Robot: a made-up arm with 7 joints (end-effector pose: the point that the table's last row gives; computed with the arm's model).
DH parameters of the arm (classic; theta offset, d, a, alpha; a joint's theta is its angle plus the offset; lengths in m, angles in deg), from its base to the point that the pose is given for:
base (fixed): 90 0.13 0 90
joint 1: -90 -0.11 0.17 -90
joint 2: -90 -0.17 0.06 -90
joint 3: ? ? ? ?
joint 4: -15.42 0 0.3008 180
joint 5: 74.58 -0.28 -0.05 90
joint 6: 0 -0.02 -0.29 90
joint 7: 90 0.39 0.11 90
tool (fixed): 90 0.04 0 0
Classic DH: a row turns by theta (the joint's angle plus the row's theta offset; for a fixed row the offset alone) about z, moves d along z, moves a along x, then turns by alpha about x.
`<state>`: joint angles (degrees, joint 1 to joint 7).
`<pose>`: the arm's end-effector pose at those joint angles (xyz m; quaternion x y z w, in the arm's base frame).
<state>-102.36 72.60 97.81 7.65 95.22 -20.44 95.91</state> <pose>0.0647 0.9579 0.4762 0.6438 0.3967 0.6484 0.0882</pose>
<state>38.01 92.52 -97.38 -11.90 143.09 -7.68 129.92</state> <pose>0.8781 0.8941 -0.1772 0.6122 0.1480 0.6450 0.4328</pose>
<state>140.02 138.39 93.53 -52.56 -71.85 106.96 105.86</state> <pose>0.8712 1.0771 0.3179 0.9357 -0.0230 0.2975 0.1879</pose>
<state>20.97 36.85 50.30 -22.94 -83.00 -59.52 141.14</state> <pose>0.4073 -0.1031 0.0487 -0.7530 0.0150 0.5189 0.4043</pose>
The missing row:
joint 3: 90 -0.45 0.07 90
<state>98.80 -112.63 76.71 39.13 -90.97 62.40 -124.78</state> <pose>-0.2497 0.7343 -0.7081 -0.8587 -0.0716 0.3536 0.3641</pose>
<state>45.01 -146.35 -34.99 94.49 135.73 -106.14 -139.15</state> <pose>-0.1307 -0.3581 -0.1127 -0.6064 0.4517 -0.3901 0.5254</pose>
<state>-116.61 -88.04 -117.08 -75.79 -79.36 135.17 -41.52</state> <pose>-1.2112 -0.0255 0.1361 0.2318 0.0800 0.9160 0.3175</pose>
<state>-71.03 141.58 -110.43 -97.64 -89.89 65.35 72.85</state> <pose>0.6168 -0.4903 -0.6363 0.8134 -0.0504 -0.3400 0.4692</pose>
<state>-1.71 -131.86 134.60 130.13 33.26 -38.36 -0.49</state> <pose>-0.3182 -0.8677 -0.0006 -0.6406 0.6569 -0.2425 0.3151</pose>
